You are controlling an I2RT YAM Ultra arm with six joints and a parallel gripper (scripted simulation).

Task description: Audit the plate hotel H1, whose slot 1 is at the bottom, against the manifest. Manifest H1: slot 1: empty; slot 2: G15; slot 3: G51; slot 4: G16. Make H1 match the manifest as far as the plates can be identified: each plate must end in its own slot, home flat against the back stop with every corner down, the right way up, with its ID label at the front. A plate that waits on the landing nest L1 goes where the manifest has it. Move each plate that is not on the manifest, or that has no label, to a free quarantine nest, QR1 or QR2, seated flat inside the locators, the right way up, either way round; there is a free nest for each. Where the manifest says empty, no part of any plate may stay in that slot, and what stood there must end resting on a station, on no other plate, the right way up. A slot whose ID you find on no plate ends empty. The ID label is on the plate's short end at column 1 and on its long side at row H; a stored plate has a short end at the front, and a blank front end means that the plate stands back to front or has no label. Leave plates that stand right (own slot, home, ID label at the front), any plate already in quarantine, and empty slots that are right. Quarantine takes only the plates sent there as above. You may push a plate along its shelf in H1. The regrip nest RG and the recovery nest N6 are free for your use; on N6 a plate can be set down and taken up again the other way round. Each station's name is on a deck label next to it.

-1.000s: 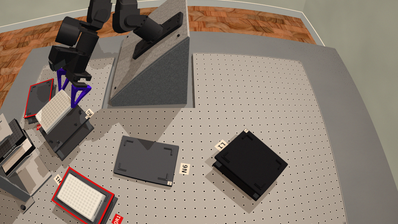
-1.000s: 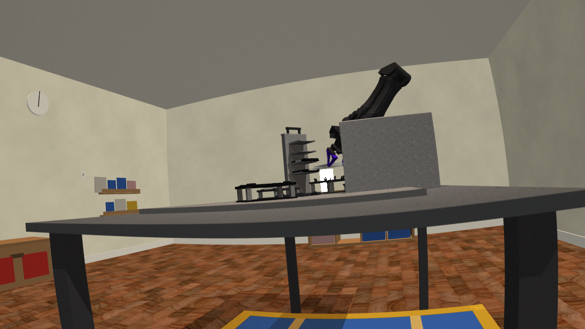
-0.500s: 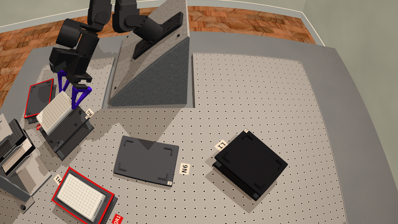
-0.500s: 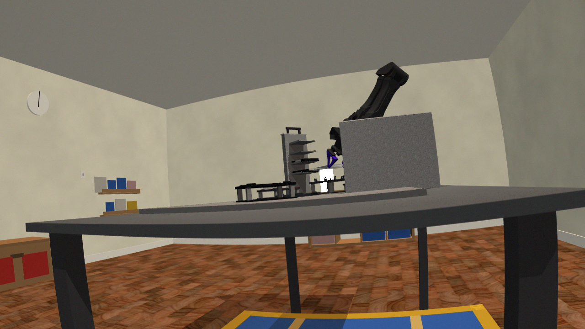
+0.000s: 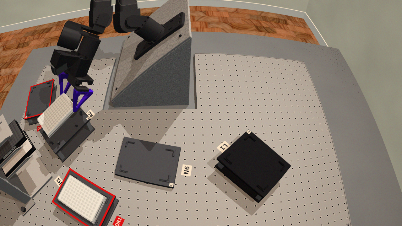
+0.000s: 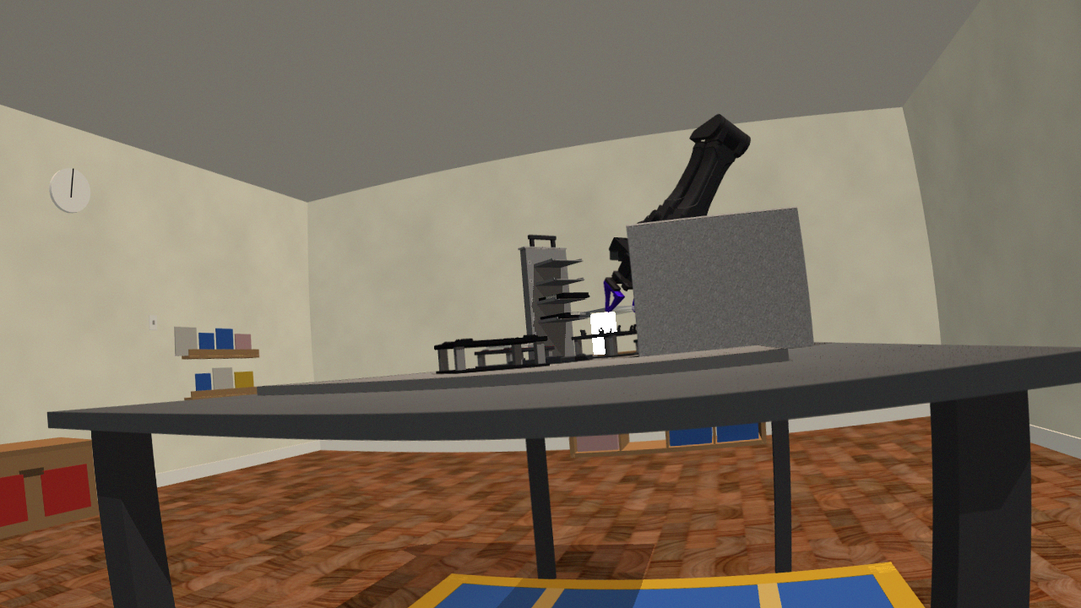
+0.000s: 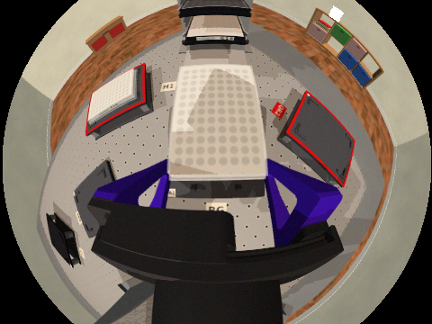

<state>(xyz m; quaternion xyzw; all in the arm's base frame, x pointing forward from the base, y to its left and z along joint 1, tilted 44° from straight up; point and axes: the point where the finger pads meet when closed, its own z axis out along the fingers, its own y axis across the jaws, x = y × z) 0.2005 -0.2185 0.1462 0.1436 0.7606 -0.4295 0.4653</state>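
Right now the regrip nest RG is 4 cm ahead of my hand, 3 cm to the right of it and 6 cm below it. From my hand the other things lie so: quarantine nest QR2 (8 cm behind, 20 cm to the right, 8 cm below); quarantine nest QR1 (26 cm ahead, 7 cm to the left, 8 cm below); recovery nest N6 (11 cm ahead, 24 cm to the left, 11 cm below).
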